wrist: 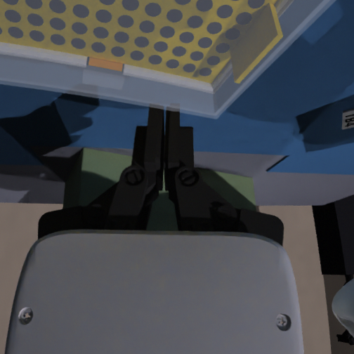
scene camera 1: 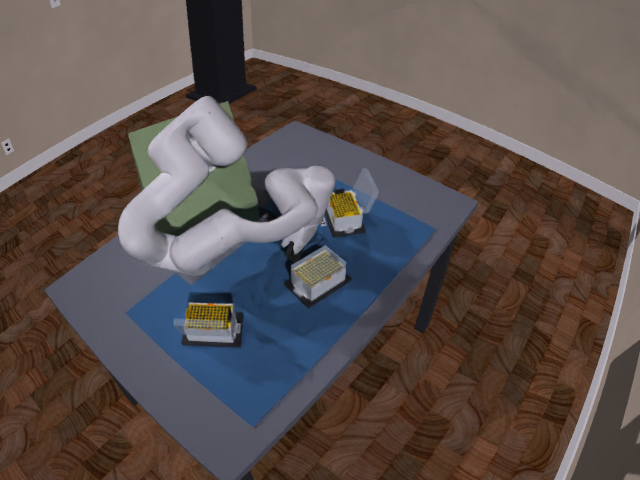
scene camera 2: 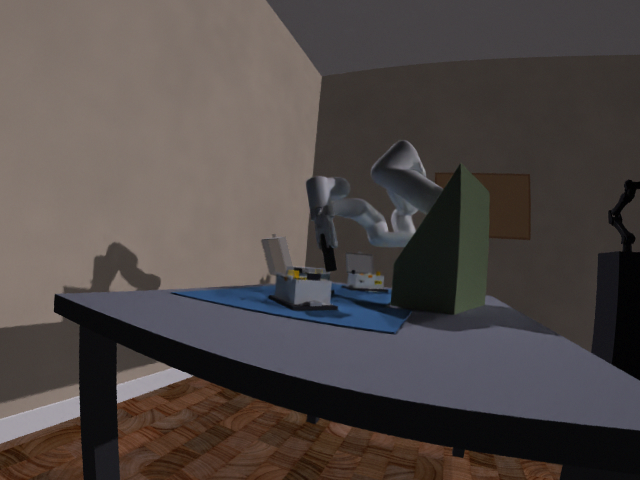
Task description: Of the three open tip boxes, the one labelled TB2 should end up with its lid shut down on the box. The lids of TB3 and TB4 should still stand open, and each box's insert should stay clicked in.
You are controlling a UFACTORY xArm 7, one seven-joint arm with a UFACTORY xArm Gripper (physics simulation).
Labels:
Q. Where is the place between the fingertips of the gripper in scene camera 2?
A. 331, 270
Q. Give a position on a blue mat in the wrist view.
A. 292, 108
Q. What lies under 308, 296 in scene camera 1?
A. A tip box.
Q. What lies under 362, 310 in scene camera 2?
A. A blue mat.

